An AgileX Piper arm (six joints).
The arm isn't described. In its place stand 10 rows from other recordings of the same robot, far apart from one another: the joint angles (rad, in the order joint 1, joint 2, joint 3, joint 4, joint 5, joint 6), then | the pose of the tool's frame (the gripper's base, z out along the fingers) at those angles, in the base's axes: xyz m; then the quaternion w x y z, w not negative.
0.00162 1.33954 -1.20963 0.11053 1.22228 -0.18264 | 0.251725, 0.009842, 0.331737, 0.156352, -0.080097, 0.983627, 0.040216
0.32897 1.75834 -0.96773 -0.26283 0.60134 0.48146 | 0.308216, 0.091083, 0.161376, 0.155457, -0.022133, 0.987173, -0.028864
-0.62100 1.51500 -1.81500 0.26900 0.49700 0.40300 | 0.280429, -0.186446, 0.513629, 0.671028, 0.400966, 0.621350, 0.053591
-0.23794 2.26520 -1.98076 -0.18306 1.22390 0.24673 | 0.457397, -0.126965, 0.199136, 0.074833, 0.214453, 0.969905, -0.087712
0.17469 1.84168 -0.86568 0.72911 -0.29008 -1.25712 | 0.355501, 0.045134, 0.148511, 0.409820, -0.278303, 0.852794, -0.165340
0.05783 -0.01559 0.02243 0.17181 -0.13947 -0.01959 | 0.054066, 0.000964, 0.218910, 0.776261, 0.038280, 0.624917, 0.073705
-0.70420 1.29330 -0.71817 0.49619 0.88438 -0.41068 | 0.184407, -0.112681, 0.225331, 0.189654, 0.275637, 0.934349, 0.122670
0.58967 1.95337 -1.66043 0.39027 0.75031 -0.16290 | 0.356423, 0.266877, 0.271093, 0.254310, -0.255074, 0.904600, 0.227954
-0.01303 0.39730 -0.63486 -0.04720 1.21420 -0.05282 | 0.042394, -0.004576, 0.298132, 0.333077, -0.019121, 0.942071, -0.034578
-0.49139 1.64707 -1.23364 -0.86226 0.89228 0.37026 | 0.277847, -0.209708, 0.280133, 0.136739, 0.190702, 0.896738, -0.375228
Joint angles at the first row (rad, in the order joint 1, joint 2, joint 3, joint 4, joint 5, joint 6):
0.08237 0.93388 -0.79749 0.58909 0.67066 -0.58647
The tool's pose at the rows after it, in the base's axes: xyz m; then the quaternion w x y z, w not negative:
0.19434, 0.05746, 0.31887, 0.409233, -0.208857, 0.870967, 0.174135
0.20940, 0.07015, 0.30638, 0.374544, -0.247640, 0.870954, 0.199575
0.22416, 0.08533, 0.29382, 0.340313, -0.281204, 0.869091, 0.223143
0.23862, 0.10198, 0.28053, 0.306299, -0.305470, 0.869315, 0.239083
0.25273, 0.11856, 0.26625, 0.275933, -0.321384, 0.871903, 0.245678
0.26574, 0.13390, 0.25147, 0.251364, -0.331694, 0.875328, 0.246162
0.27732, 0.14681, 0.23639, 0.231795, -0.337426, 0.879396, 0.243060
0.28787, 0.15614, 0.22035, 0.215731, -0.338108, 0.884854, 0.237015
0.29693, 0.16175, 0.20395, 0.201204, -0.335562, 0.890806, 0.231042
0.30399, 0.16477, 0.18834, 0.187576, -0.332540, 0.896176, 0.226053
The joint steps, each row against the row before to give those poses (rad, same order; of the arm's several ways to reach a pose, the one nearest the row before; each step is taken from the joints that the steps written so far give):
0.02233 0.08697 -0.00868 0.07963 0.04073 -0.12840
0.03051 0.09447 -0.01903 0.06651 0.03139 -0.09781
0.04236 0.09760 -0.02784 0.04490 0.02363 -0.06592
0.05004 0.09827 -0.03544 0.01504 0.00950 -0.02362
0.04916 0.09574 -0.03911 -0.00504 -0.00625 0.00297
0.04245 0.08892 -0.03833 -0.01126 -0.01612 0.01146
0.03264 0.08017 -0.03409 -0.01210 -0.02065 0.01280
0.02093 0.07280 -0.02684 -0.01154 -0.02477 0.01167
0.00968 0.06469 -0.01881 -0.00609 -0.02238 0.00518
0.00318 0.05550 -0.01232 -0.00193 -0.01749 -0.00102

